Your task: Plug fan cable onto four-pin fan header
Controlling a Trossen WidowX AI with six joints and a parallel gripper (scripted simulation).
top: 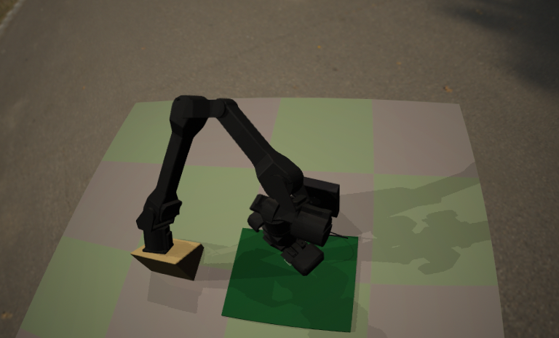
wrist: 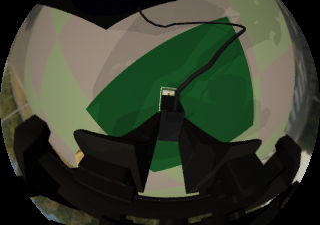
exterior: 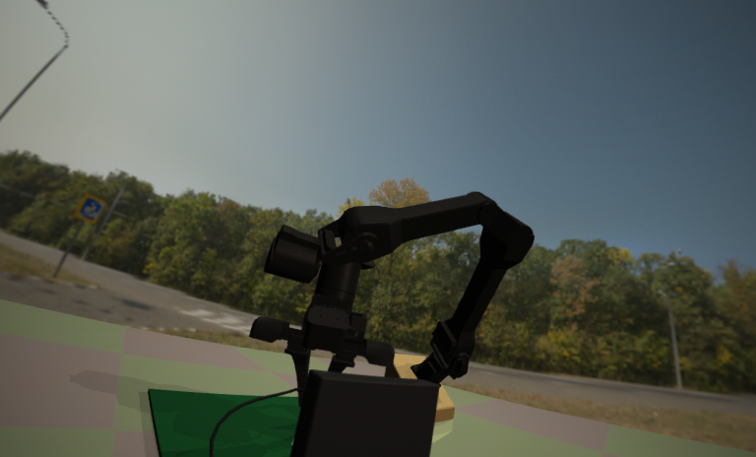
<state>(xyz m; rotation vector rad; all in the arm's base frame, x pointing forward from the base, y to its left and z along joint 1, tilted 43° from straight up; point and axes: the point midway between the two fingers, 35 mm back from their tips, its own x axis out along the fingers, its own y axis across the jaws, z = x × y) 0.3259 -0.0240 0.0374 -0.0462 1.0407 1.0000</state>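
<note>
Now: gripper tip 10 mm below the black plug. Also, from my gripper tip: green board: 50 mm to the right, 60 mm below; black fan: 60 mm ahead, 140 mm to the left, 20 mm above.
</note>
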